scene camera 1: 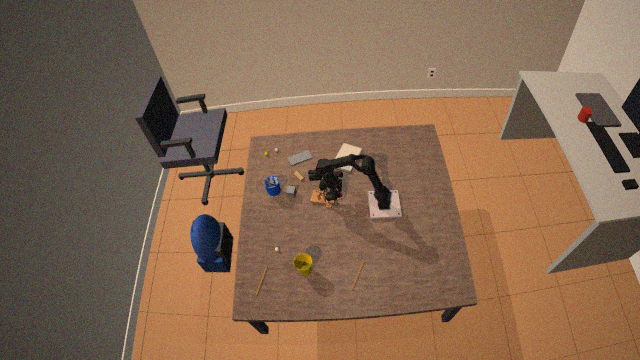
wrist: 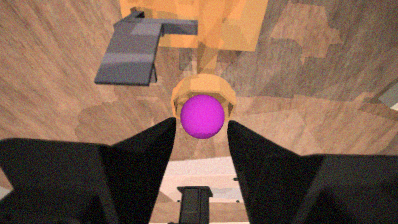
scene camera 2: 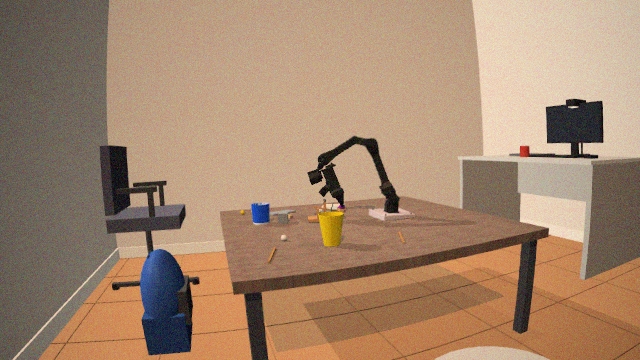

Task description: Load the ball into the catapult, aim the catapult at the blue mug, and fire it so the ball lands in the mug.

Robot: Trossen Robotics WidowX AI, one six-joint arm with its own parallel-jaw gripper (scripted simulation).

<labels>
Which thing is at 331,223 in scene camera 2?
A yellow cup.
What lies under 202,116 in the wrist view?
A purple ball.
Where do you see a wooden catapult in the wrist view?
At 129,59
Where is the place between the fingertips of my gripper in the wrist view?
At 202,124
</labels>
